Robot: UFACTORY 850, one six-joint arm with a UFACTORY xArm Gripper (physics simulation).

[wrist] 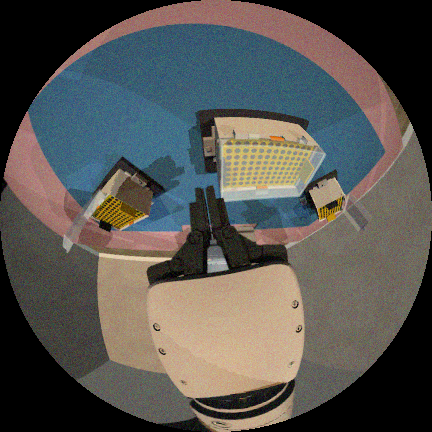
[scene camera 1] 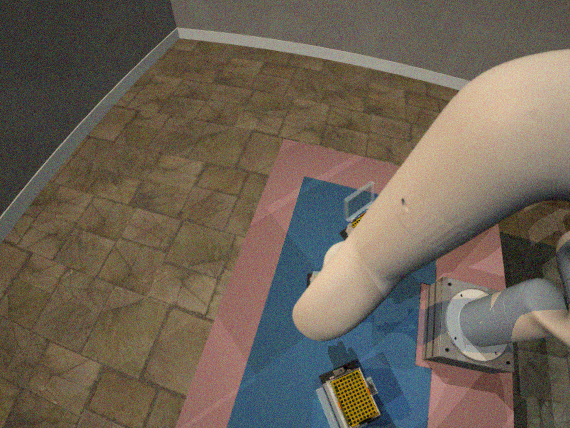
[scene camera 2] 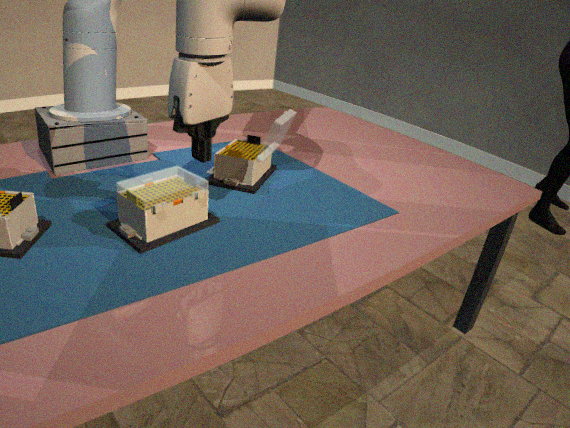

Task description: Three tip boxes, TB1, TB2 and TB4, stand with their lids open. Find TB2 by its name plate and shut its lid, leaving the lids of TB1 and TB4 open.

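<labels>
The wrist view shows the gripper, and scene camera 2 shows the gripper too. On the gripper, (wrist: 227,239) and (scene camera 2: 202,134) are the same spot.
</labels>
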